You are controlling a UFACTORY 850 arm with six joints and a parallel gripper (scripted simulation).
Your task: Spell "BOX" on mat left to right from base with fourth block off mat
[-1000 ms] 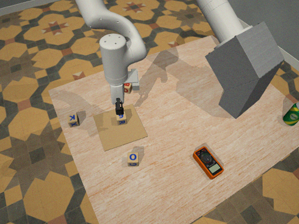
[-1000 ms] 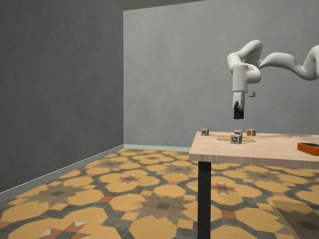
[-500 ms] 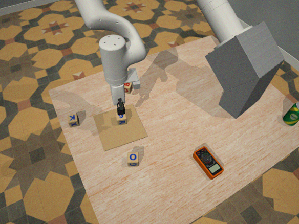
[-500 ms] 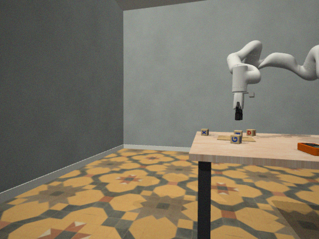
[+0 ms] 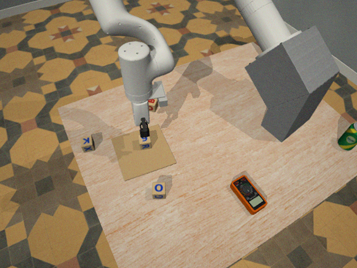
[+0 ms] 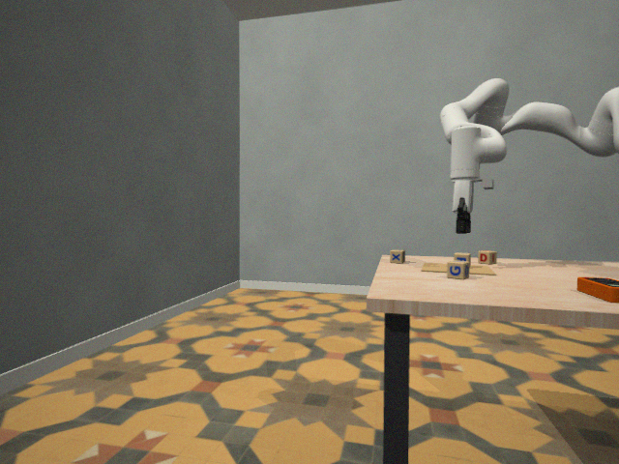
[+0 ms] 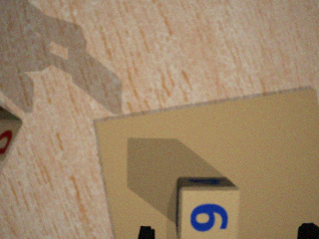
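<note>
The tan mat lies 12 cm below my hand, 2 cm ahead of it and 1 cm to the left of it. The rest, counted from my hand: X block: 18 cm ahead, 13 cm to the right, 10 cm below; then B block: 15 cm to the right, 13 cm behind, 10 cm below; then O block: 20 cm to the left, 10 cm below, 8 cm ahead.
</note>
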